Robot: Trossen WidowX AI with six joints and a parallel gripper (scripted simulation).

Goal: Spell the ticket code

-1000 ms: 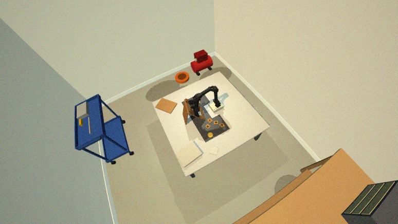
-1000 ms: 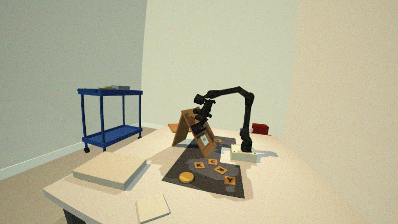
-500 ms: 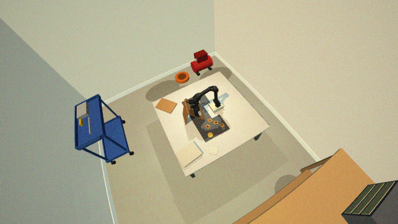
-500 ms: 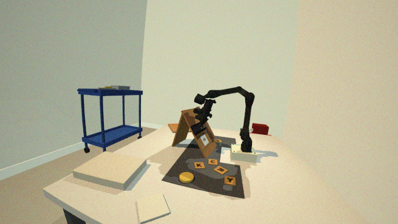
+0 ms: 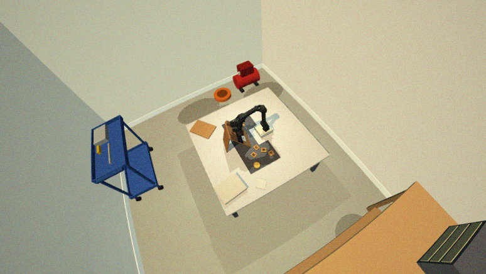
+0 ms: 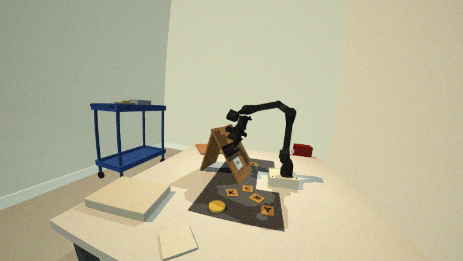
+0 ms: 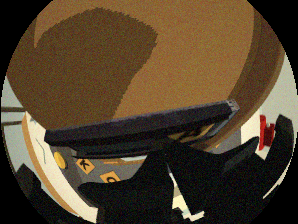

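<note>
Right now the white ticket is 4 cm behind my gripper tip, 4 cm to the left of it and 8 cm below it. From my gripper tip the other things lie so: yellow disc: 3 cm ahead, 38 cm to the left, 16 cm below; then dark mat: 13 cm behind, 6 cm to the left, 17 cm below; then orange sheet: 27 cm ahead, 45 cm to the right, 16 cm below.
</note>
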